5 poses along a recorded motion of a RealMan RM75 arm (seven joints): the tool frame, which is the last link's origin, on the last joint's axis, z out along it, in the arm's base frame.
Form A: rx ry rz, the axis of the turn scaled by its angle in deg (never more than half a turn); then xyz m.
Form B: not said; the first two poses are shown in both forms.
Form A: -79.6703 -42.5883 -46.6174 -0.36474 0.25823 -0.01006
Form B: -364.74 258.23 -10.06 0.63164 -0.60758 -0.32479 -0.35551
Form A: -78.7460 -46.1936 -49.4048 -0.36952 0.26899 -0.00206
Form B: -369.52 268.99 -2.06 0.61700 -0.59698 -0.35020 -0.37454
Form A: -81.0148 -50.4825 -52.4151 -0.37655 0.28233 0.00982
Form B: -376.55 282.33 9.82 0.58141 -0.60527 -0.37716 -0.39160
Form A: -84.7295 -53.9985 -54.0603 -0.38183 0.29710 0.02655
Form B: -381.83 297.10 26.55 0.54395 -0.62315 -0.39714 -0.39759
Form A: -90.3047 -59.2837 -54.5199 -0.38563 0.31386 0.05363
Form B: -385.63 313.86 53.63 0.49239 -0.64956 -0.42642 -0.39216
